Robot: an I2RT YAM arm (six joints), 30 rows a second.
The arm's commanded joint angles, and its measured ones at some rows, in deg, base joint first. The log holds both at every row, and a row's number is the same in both.
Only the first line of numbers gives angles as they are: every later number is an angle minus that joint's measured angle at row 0.
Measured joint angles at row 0:
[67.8, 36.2, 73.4, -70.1, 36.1, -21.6]
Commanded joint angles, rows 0 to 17:
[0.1, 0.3, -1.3, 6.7, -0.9, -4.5]
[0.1, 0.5, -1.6, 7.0, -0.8, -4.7]
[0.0, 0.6, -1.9, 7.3, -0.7, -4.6]
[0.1, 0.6, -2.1, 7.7, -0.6, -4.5]
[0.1, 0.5, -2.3, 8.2, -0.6, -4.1]
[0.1, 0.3, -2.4, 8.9, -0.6, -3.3]
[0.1, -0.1, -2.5, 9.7, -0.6, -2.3]
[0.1, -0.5, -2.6, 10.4, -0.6, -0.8]
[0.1, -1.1, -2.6, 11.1, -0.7, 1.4]
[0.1, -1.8, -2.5, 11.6, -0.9, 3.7]
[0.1, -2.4, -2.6, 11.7, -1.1, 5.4]
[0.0, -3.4, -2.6, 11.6, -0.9, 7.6]
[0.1, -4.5, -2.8, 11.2, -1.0, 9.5]
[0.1, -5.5, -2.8, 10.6, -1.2, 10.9]
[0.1, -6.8, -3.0, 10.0, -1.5, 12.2]
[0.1, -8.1, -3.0, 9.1, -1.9, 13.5]
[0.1, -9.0, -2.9, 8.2, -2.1, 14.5]
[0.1, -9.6, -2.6, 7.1, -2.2, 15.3]
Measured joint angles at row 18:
[0.1, -7.5, -2.9, 6.6, 0.5, 9.6]
